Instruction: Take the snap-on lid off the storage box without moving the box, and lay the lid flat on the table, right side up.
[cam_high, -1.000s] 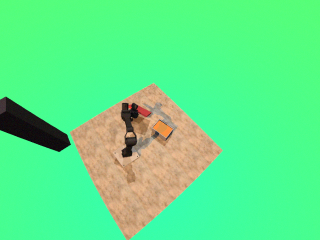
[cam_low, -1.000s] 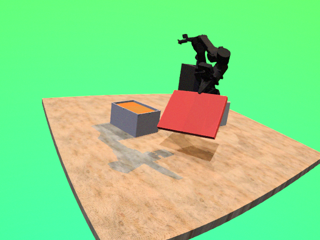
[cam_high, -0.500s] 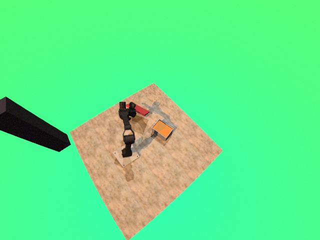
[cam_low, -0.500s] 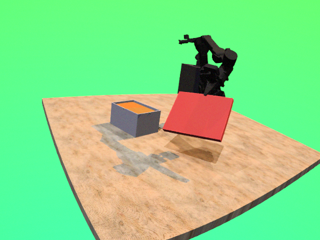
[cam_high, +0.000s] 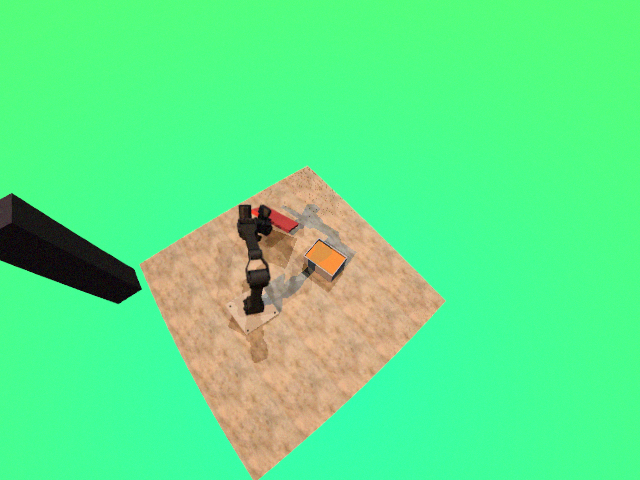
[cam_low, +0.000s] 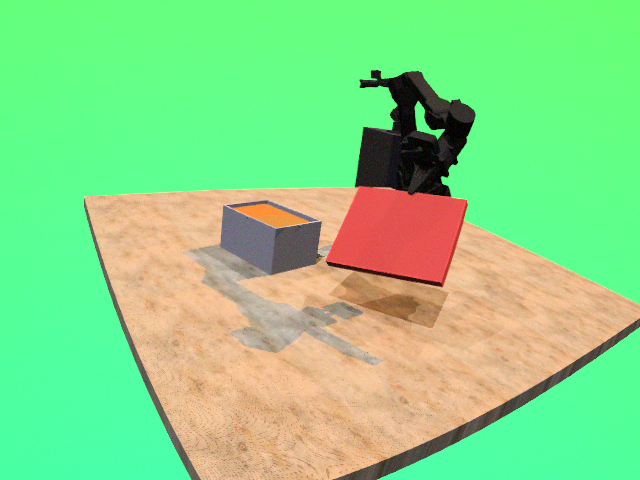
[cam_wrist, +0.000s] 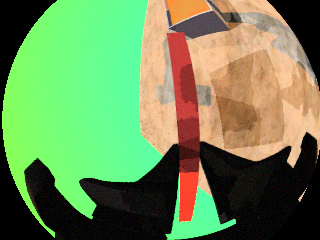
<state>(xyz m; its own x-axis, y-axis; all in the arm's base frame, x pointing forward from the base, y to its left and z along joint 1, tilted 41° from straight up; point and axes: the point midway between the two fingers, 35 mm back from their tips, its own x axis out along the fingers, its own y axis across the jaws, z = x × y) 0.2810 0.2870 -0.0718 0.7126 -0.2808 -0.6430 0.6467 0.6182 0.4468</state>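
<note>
My gripper tip is 50 mm short of the flat red lid, 30 mm to the right of it and 60 mm above it. From my gripper tip the other things lie so: grey storage box: 150 mm ahead, 290 mm to the right, 170 mm below.
</note>
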